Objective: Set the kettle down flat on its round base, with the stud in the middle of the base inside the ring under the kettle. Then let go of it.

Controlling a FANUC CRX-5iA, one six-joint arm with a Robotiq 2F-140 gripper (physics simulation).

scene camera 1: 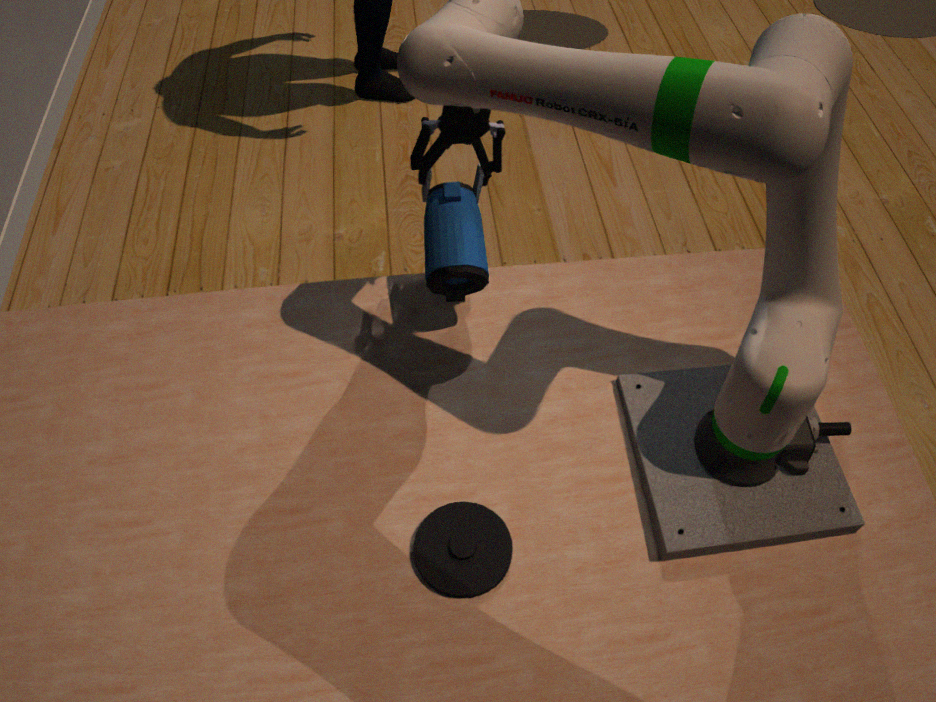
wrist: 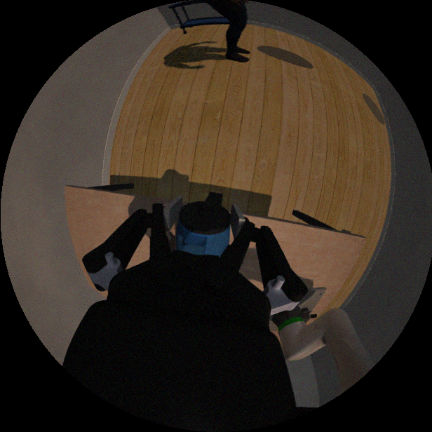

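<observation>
The blue kettle [scene camera 1: 454, 234] [wrist: 202, 241] is held near the far edge of the table, well behind its base; a dark-rimmed end faces the scene camera. Its exact tilt and its height over the table are hard to tell. My gripper [scene camera 1: 452, 188] [wrist: 206, 208] is shut on the kettle, one pad on each side of it, at the end farther from the scene camera. The round dark base [scene camera 1: 438, 568] lies flat on the table at the front middle, with the stud [scene camera 1: 461, 545] upright at its centre. The ring under the kettle cannot be made out clearly.
The grey mounting plate [scene camera 1: 657, 483] of the arm is on the table [scene camera 1: 113, 453] to the right of the base. The arm reaches over the right and back of the table. A person's legs [scene camera 1: 372, 45] [wrist: 235, 37] show on the wooden floor beyond the table.
</observation>
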